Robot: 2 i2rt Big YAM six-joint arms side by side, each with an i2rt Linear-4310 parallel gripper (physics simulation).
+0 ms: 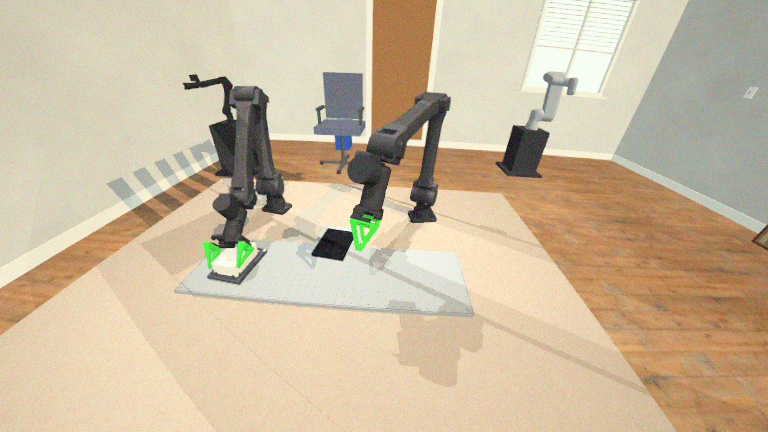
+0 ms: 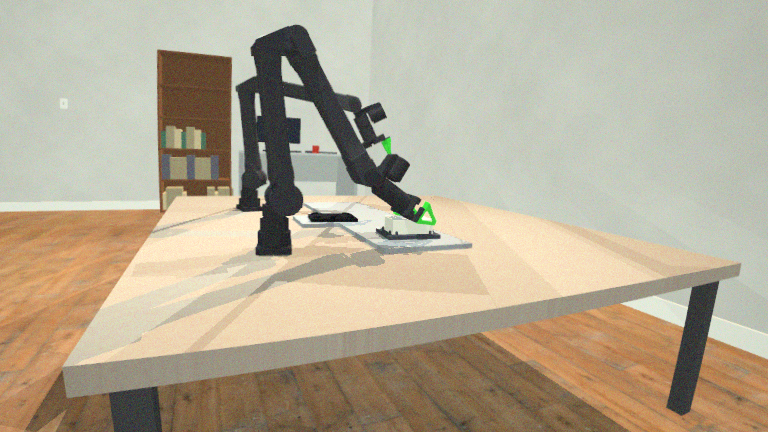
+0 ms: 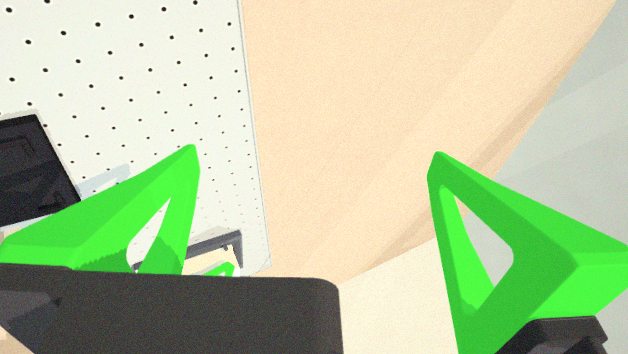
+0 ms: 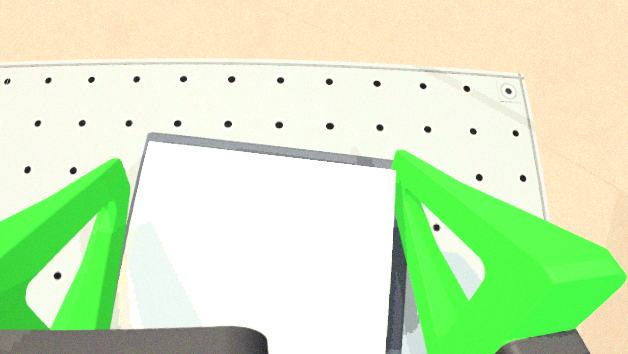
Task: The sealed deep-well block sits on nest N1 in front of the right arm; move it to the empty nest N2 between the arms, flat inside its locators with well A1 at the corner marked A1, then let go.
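Note:
The white deep-well block (image 1: 229,262) (image 2: 401,226) (image 4: 270,240) (image 3: 207,260) sits on the dark nest N1 (image 1: 225,278) (image 2: 382,233) (image 4: 396,300) (image 3: 239,250). My right gripper (image 1: 225,263) (image 4: 261,167) is open, low over the block, with one finger on each side of it; whether the fingers touch it I cannot tell. The empty black nest N2 (image 1: 331,245) (image 2: 332,217) (image 3: 30,170) lies between the arms. My left gripper (image 3: 316,160) is open and empty, raised beside N2. The A1 marks are too small to make out.
Both nests lie on a pale perforated plate (image 1: 343,290) (image 2: 456,244) (image 3: 150,55) (image 4: 300,100) on the wooden table (image 1: 300,365) (image 2: 375,300). The left arm's forearm reaches over the table near N2. A chair (image 1: 343,96) and other furniture stand beyond the table.

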